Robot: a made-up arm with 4 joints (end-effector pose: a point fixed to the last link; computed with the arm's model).
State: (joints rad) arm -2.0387 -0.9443 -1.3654 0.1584
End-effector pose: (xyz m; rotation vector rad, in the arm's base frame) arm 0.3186 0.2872 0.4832 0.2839 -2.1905 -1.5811
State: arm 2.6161 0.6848 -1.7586 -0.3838
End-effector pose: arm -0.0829 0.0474 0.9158 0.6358 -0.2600 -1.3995
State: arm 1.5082 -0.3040 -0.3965 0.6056
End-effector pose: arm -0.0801 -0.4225 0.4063 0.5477 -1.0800 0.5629
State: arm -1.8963 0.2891 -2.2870 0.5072
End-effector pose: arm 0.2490 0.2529 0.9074 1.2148 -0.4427 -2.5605
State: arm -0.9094 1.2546 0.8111 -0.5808
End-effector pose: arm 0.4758 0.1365 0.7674 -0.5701 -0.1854 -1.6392
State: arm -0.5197 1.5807 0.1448 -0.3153
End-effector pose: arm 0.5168 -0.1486 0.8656 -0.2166 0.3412 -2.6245
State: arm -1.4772 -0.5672 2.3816 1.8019
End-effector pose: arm 0.1333 0.3524 0.4455 1.4708 -1.0400 -0.3847
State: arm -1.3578 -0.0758 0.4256 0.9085
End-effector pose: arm 0.3284 0.2696 0.4088 -2.1055 0.6125 -1.7006
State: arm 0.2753 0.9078 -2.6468 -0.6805
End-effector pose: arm 0.1935 -0.1210 0.9370 0.1753 0.3914 -0.1177
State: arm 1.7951 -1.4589 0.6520 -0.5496
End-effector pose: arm 0.0469 0.0703 0.4233 -1.4108 2.7213 0.1194
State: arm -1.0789 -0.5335 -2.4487 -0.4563
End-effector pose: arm 0.4067 0.1897 0.7348 -0.6570 1.9355 1.0911
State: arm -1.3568 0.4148 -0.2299 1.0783
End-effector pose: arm 0.4690 0.3202 0.6294 -1.0871 0.9193 -2.0358
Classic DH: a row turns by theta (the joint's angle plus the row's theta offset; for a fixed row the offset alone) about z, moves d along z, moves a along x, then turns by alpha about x. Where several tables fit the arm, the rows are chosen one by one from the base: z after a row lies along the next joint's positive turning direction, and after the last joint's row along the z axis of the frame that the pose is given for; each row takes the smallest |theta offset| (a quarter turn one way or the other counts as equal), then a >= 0, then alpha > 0; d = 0 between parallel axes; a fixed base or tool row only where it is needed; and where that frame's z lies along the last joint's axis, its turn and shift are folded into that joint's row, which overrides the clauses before.
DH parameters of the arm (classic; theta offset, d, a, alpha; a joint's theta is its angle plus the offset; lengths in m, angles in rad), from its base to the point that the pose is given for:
base (fixed): -0.5472 0 0.1828 3.1416
joint 1: -0.5472 -0.652 0.0817 -1.5708
joint 2: -1.5708 0.1046 0.0129 -1.5708
joint 3: 0.8925 0.2631 -0.0572 1.3012
joint 4: 0.5361 0.2699 0.0262 -1.0823
tool (fixed): 1.9924 -0.135 0 0

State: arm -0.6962 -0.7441 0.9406 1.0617
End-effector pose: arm 0.3173 0.0450 0.2836 1.9327 -1.2816 0.8823
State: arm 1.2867 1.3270 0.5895 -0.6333
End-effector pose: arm 0.0969 -0.4903 0.7895 0.4615 -0.3517 2.1115
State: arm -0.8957 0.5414 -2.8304 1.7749
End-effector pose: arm 0.4227 0.1500 0.9965 1.9416 -0.4973 -2.0913
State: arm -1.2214 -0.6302 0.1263 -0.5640
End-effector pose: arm 0.4410 -0.0580 0.3778 -2.1162 -1.6368 -0.9525
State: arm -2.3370 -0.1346 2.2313 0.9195
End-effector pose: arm -0.1983 0.1400 0.6551 2.8832 0.1108 -0.5656
